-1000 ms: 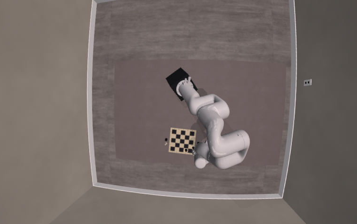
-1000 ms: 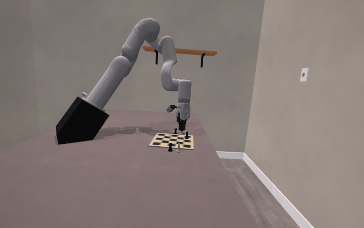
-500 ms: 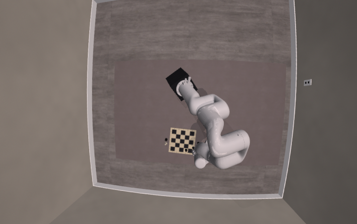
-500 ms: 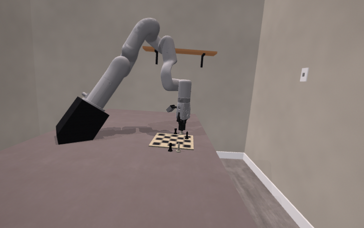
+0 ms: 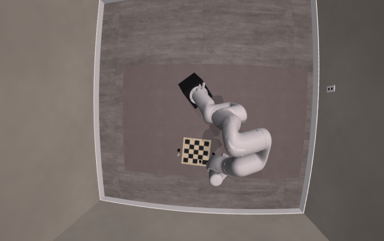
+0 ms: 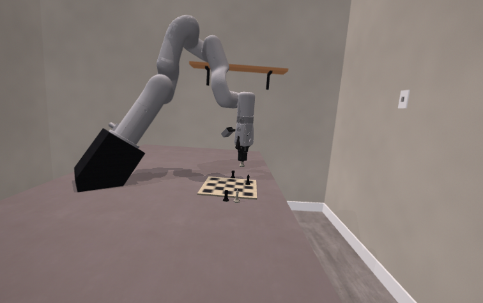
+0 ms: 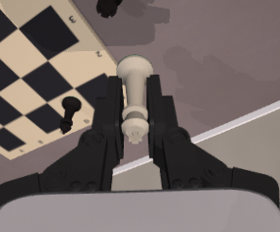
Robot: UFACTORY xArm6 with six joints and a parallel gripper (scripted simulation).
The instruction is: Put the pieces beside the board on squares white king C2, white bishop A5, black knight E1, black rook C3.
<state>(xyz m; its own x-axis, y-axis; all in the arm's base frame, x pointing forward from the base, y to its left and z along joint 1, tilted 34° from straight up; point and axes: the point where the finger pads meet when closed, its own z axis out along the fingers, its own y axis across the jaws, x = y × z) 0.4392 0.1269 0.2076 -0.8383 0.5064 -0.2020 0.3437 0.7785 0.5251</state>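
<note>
Now: the chessboard 3 cm behind my hand, 14 cm to the right of it and 10 cm below it. The rest, counted from my hand: white king (1 cm below); then black piece (1 cm behind, 28 cm to the right, 9 cm below); then white bishop (3 cm ahead, 28 cm to the right, 8 cm below).
</note>
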